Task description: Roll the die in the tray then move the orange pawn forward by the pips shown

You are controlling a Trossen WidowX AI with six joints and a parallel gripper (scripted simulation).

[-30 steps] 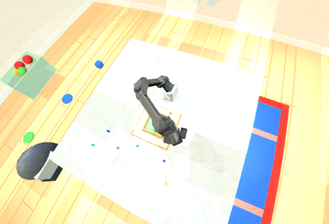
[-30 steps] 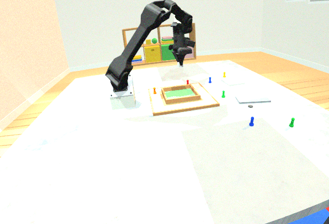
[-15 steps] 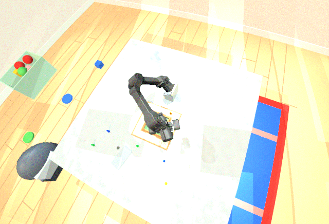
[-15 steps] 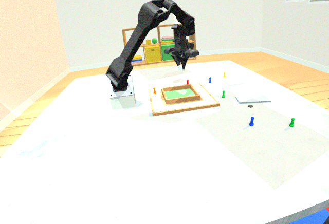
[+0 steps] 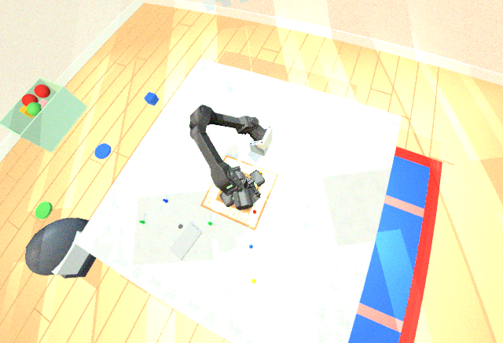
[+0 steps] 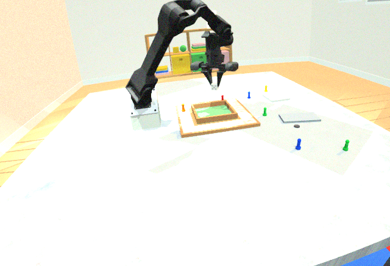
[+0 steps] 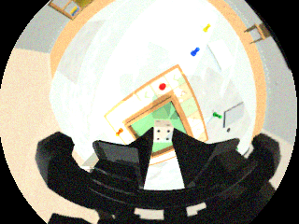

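Now: gripper tip 140 mm past the orange pawn, 10 mm to the right of it and 80 mm above it. The rest, counted from my gripper tip: white die (right at my gripper tip); green-floored tray (20 mm behind, 50 mm to the right, 100 mm below); red pawn (40 mm ahead, 60 mm to the left, 80 mm below).
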